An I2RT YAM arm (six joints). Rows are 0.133 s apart.
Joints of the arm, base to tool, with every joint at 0 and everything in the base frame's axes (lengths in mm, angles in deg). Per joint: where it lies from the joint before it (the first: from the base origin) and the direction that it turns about. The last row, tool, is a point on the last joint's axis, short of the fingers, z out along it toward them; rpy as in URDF.
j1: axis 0 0 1 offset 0 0 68
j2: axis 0 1 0 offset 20 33.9 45.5
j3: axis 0 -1 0 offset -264 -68.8 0
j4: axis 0 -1 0 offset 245 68.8 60
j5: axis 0 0 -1 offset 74 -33.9 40.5
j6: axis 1 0 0 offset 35.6 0 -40.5
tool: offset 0 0 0 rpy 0 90 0
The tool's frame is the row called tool.
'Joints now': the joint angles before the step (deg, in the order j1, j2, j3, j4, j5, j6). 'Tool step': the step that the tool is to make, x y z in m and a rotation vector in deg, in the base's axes. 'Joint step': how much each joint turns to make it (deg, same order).
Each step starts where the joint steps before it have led.
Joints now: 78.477 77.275 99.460 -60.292 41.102 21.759
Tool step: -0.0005 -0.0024 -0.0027 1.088 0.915 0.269
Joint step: -0.107 -0.985 -1.509 0.850 -0.982 0.854
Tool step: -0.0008 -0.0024 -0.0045 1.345 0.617 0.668
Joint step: -0.055 -1.482 -2.565 2.061 -1.106 0.336
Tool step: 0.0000 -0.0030 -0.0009 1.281 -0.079 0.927
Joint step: -0.273 -1.337 -1.731 2.104 -1.080 -0.709
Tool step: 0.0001 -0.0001 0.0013 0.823 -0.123 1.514
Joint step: -0.201 -0.459 -0.471 1.545 -1.446 -1.161
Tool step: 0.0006 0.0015 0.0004 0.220 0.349 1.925
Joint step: -0.318 0.012 -0.093 0.887 -2.090 -1.108
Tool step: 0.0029 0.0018 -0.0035 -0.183 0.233 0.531
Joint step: -0.720 -0.016 -0.952 1.054 -1.153 -0.625
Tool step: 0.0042 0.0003 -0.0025 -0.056 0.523 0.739
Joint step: -1.179 -0.121 -0.747 0.836 -1.883 -0.728
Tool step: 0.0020 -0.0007 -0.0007 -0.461 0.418 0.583
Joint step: -0.646 -0.001 -0.009 -0.294 -1.190 -0.489
